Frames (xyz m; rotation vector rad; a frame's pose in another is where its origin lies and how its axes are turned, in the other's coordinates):
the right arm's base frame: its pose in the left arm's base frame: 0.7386 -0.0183 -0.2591 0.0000 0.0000 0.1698
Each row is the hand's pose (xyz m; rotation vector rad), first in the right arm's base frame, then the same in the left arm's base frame.
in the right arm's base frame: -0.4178 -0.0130 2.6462 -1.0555 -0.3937 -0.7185
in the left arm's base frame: 0.3290 -0.1017 2.3871 -1.0088 -0.4773 -0.5670
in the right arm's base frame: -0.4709 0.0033 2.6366 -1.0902 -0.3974 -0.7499
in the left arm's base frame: 0.2739 -0.0946 2.3775 -1.0423 -0.4836 -0.5995
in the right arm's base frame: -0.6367 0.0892 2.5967 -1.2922 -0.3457 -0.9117
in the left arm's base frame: 0.0960 -0.0380 2.3376 -1.2427 -0.4484 -0.7680
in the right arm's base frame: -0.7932 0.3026 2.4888 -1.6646 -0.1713 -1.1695
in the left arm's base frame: -0.0943 0.1459 2.2297 -1.6167 -0.3066 -1.0415
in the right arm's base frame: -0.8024 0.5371 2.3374 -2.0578 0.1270 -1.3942
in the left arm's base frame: -0.1430 0.3755 2.0783 -2.0179 -0.0469 -1.2901
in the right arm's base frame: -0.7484 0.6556 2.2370 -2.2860 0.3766 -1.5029
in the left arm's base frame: -0.1098 0.5014 1.9779 -2.2555 0.1771 -1.4183
